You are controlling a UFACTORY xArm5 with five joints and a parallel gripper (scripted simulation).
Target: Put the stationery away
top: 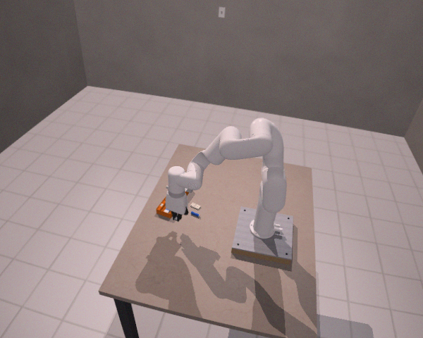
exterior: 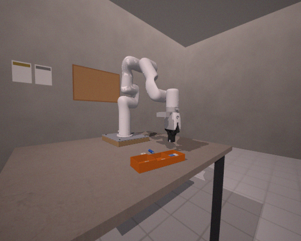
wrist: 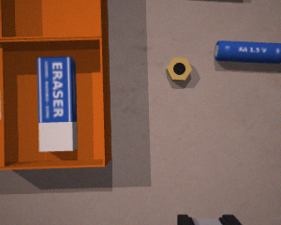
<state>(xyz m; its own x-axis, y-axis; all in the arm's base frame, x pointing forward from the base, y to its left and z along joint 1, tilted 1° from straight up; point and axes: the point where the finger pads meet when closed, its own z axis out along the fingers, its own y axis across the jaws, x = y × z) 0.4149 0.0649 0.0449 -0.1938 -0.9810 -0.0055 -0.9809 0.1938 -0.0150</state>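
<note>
My gripper is now 80 mm short of the blue eraser, 90 mm to the left of it and 70 mm above it. Round my hand: grey item 10 mm below; blue battery 70 mm behind, 100 mm to the right, 70 mm below; brass hex nut 10 mm behind, 100 mm to the right, 80 mm below.
</note>
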